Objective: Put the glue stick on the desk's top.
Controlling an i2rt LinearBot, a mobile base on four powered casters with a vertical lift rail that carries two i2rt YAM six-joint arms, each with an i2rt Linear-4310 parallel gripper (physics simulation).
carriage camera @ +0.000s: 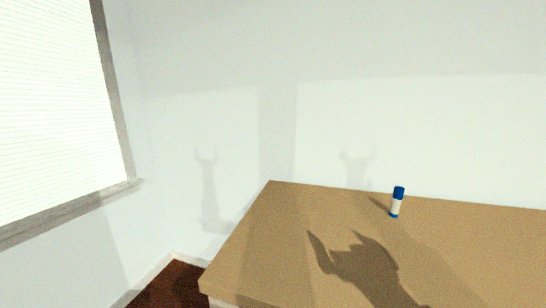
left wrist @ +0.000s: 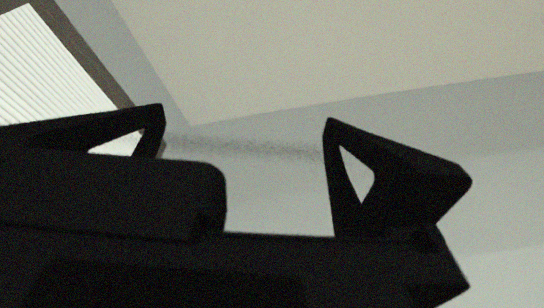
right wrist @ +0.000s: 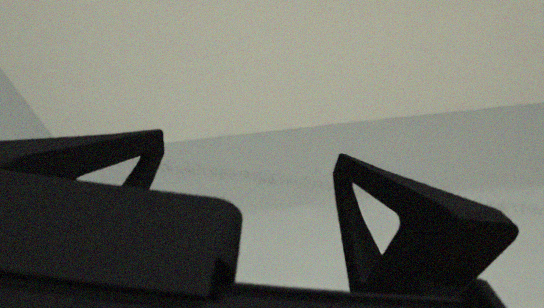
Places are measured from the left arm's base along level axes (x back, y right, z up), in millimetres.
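Where they show: left gripper, fingertip midpoint: (left wrist: pixel 245 119); right gripper, fingertip midpoint: (right wrist: pixel 251 152).
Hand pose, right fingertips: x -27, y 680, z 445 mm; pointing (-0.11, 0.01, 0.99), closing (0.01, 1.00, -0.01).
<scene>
Things, the pixels of their top centre, and the offset from my right fingertips. "spot": a spot on its surface instead. Level surfaces: height alone.
- glue stick, middle of its top: (carriage camera: pixel 399 187) dx -422, dy +132, dz -303 mm
- brown cabinet top, its level: dz -419 mm
- window, surface spot: (carriage camera: pixel 55 110) spot: dx -656, dy -1337, dz -35 mm
- dark wood floor, its level: dz -1329 mm
A glue stick (carriage camera: pixel 396 202) with a blue cap, a white body and a blue base stands upright near the back edge of a wooden-topped cabinet, right of the middle in the carriage view. My left gripper (left wrist: pixel 245 119) is open and empty, its fingers wide apart against the wall. My right gripper (right wrist: pixel 251 152) is open and empty, also wide apart against the wall. Neither gripper shows in the carriage view, and the glue stick does not show in the wrist views. The desk does not show as a thing apart from this cabinet.
The brown cabinet top (carriage camera: pixel 280 220) has its left back corner near the middle of the carriage view. A gripper-shaped shadow falls on it. A white wall (carriage camera: pixel 425 130) stands behind it. A window (carriage camera: pixel 55 110) with a sill is at the left, and dark wood floor (carriage camera: pixel 172 282) shows below.
</scene>
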